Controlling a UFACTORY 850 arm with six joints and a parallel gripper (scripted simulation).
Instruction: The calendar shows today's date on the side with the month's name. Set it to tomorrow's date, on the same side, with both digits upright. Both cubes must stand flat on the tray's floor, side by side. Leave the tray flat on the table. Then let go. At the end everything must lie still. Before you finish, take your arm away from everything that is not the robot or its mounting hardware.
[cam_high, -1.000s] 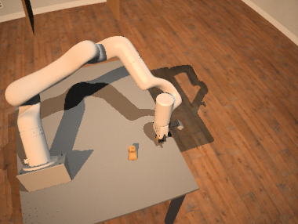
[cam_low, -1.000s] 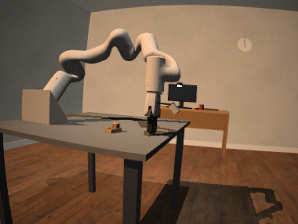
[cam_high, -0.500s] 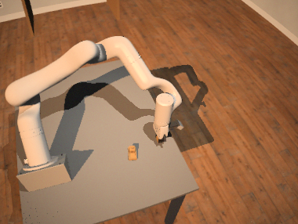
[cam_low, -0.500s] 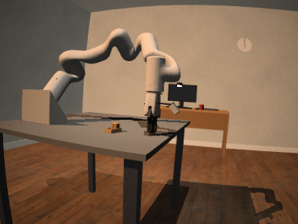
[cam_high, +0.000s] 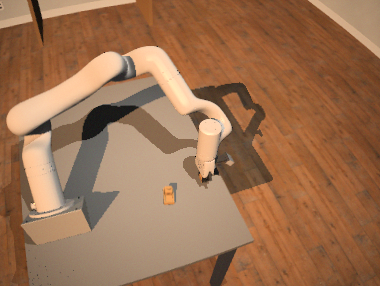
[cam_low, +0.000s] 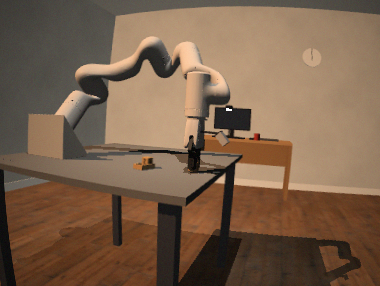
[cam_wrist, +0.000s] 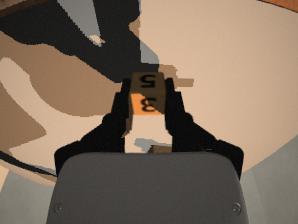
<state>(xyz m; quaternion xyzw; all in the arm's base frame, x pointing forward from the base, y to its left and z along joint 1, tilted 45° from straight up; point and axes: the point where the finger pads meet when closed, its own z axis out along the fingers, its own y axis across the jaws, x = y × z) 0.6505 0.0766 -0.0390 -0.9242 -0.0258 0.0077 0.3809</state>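
Right now the orange cube is 1 cm below my hand. From my hand the other things lie so: calendar cube 17 cm behind, 3 cm to the right, 1 cm below; then orange tray 17 cm behind, 4 cm to the right, 2 cm below.
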